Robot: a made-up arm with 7 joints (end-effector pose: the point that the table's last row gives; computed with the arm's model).
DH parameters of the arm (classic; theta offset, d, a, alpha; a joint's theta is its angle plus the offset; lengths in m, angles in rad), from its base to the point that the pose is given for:
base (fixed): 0 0 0 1.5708
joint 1: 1.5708 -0.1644 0 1.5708
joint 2: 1.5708 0 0 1.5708
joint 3: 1.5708 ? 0 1.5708
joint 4: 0 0 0 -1.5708
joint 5: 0 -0.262 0 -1.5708
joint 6: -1.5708 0 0 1.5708
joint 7: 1.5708 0 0 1.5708
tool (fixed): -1.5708 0 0 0
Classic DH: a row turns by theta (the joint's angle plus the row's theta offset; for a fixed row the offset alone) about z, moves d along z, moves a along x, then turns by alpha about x.
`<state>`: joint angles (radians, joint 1 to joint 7).
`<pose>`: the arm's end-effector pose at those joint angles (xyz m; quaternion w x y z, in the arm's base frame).
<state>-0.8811 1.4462 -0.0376 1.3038 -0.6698 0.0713 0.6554</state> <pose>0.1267 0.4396 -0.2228 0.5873 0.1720 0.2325 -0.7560</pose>
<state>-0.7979 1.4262 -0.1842 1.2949 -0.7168 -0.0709 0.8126</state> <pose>0.1114 0.4356 -0.2376 0.5511 0.0506 0.2894 -0.7810</pose>
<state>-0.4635 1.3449 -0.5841 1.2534 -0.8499 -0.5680 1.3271</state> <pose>0.0968 0.4174 -0.2708 0.3325 -0.2602 0.4365 -0.7945</pose>
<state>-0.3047 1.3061 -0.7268 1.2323 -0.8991 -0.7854 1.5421</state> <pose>0.1054 0.4075 -0.2806 0.2029 -0.3369 0.4879 -0.7793</pose>
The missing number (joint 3, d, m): -0.2094
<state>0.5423 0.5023 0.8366 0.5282 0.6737 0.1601 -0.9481</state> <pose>0.2485 0.4601 -0.2410 0.5266 0.2534 -0.2003 0.7864</pose>
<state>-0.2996 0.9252 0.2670 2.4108 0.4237 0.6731 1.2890</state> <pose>0.1695 0.2036 -0.0228 0.6514 -0.3142 -0.3304 -0.6064</pose>
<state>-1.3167 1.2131 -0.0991 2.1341 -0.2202 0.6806 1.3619</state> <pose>0.0120 0.2218 -0.2246 0.6706 -0.3839 0.3500 -0.5295</pose>
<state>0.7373 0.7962 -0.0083 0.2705 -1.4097 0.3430 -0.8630</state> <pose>0.2693 0.4941 -0.1924 0.3453 0.8692 -0.1269 -0.3303</pose>
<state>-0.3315 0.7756 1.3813 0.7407 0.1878 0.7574 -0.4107</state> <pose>-0.0225 0.5704 -0.1678 0.6480 0.4649 -0.0522 0.6011</pose>
